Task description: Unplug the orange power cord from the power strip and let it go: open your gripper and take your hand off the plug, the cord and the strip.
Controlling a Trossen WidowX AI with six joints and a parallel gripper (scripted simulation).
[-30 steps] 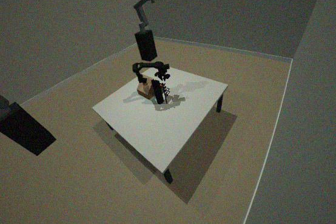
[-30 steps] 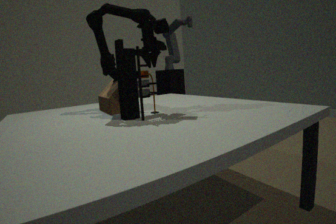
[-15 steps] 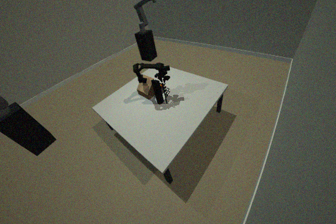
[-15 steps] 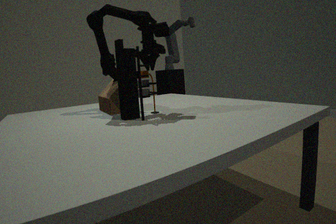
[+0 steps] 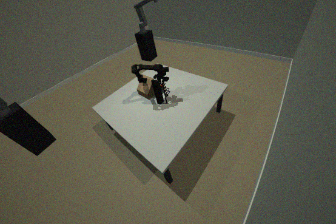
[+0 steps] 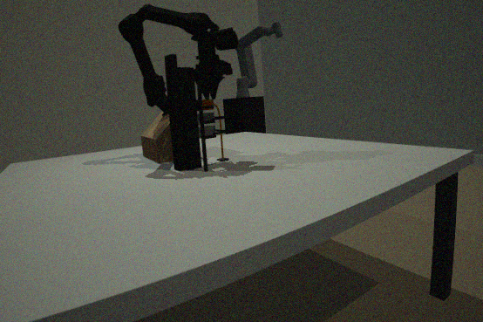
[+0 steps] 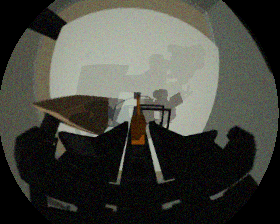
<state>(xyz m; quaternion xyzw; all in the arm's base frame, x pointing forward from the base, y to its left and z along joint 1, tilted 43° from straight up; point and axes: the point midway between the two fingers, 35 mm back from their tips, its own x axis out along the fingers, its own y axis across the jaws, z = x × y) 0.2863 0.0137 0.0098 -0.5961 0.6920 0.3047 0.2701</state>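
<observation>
My gripper tip is now 4 cm to the left of the orange plug and 1 cm above it. From my gripper tip the other things lie so: black power strip: 11 cm to the right, 5 cm below.
</observation>
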